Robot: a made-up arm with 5 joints.
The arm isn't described. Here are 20 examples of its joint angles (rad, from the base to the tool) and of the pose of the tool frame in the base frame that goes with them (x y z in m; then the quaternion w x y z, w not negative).
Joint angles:
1: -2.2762 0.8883 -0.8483 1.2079 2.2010
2: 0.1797 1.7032 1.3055 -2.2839 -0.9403
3: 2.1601 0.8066 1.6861 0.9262 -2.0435
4: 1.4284 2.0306 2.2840 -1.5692 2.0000
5: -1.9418 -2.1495 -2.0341 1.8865 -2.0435
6: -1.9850 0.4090 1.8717 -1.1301 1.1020
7: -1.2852 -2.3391 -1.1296 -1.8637 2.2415
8: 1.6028 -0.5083 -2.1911 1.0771 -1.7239
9: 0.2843 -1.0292 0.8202 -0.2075 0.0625
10: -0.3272 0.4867 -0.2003 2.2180 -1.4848
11: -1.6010 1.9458 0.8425 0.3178 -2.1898
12: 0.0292 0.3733 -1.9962 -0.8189 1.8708
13: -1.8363 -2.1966 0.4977 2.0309 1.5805
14: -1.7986 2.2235 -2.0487 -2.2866 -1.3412
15: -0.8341 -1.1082 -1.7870 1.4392 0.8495
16: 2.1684 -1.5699 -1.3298 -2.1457 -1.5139
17: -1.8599 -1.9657 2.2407 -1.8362 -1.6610
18: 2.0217 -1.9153 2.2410 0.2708 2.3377
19: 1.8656 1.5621 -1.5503 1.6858 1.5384
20: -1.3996 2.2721 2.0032 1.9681 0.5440
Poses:
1: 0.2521 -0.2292 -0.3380 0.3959 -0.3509 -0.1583 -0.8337
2: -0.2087 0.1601 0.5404 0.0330 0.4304 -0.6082 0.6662
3: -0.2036 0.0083 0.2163 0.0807 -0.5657 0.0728 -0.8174
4: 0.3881 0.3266 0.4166 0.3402 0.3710 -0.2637 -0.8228
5: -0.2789 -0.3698 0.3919 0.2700 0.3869 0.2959 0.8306
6: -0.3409 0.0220 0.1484 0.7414 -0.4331 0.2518 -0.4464
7: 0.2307 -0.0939 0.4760 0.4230 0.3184 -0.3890 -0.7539
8: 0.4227 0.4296 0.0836 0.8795 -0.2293 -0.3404 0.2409
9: -0.5596 -0.1582 -0.1194 0.8716 0.2909 0.3209 0.2298
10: -0.4484 -0.3440 0.1285 0.5280 -0.5361 0.5442 -0.3709
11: 0.2186 0.0567 0.4337 0.6500 0.7469 -0.1392 -0.0155
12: -0.6137 0.0958 -0.1750 0.9239 -0.3555 -0.0259 -0.1391
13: 0.5373 -0.1449 0.3418 0.1744 0.0856 -0.8256 0.5297
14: -0.0248 -0.0161 -0.0150 0.1263 -0.4027 0.0273 0.9062
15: -0.6894 -0.1455 0.5374 0.6955 0.1330 0.5982 -0.3752
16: 0.0367 0.3691 0.4914 0.0332 0.6322 0.0214 0.7738
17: -0.2007 -0.4736 0.2256 0.4613 -0.1882 0.8311 -0.2473
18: 0.5347 0.5382 0.0961 0.1012 -0.0603 -0.7622 0.6366
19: 0.3343 0.0137 -0.2488 0.7095 -0.0477 -0.6986 -0.0794
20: -0.0892 -0.5444 0.5868 0.6636 -0.6198 -0.3723 0.1920
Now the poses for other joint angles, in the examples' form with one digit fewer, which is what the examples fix.
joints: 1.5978 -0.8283 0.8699 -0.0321 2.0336
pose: -0.203 0.340 -0.225 0.733 0.298 -0.256 0.555
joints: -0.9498 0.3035 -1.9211 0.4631 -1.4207
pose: -0.485 -0.109 -0.133 0.378 0.073 0.301 -0.872
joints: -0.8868 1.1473 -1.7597 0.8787 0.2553
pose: -0.440 0.083 -0.214 0.752 0.648 0.122 -0.002
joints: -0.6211 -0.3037 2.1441 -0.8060 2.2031
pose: -0.332 0.236 -0.057 0.664 -0.241 0.413 -0.575
